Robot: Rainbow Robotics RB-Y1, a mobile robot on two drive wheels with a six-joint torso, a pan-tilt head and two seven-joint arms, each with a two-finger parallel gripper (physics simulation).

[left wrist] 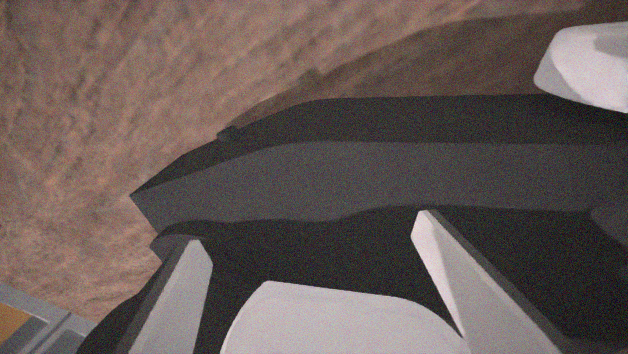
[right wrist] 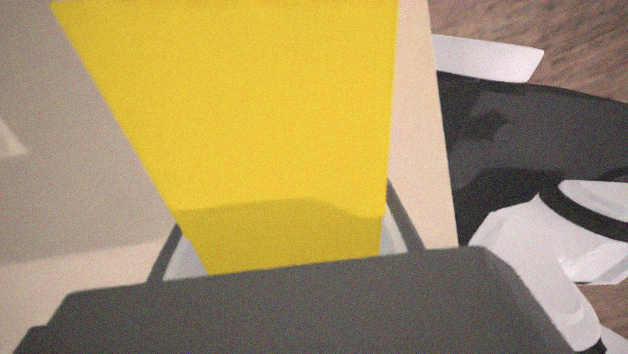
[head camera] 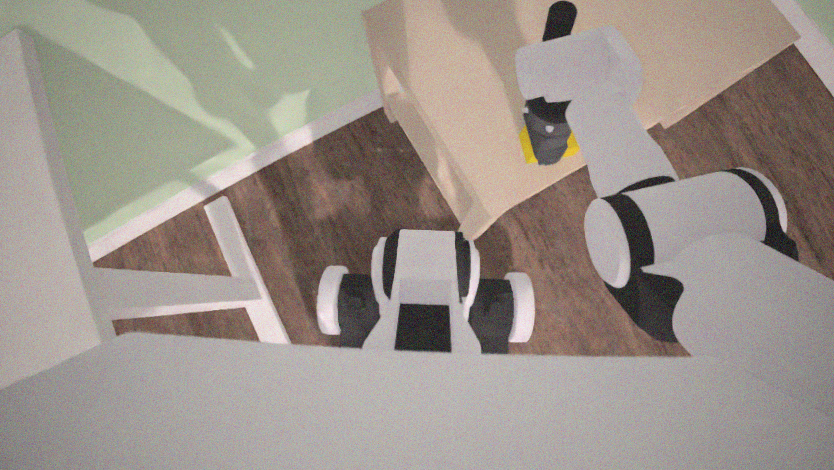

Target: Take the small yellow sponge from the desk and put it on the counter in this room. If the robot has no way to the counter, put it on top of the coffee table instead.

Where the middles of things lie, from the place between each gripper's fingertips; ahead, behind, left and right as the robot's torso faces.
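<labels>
Yellow sponge (right wrist: pixel 267 136): 2 cm right of my right hand, 2 cm above it. My left gripper: 630 mm short of the sponge, 460 mm to the left of it, 210 mm below it. By its middle, the sponge is nearer to my right hand than to my left gripper.
</labels>
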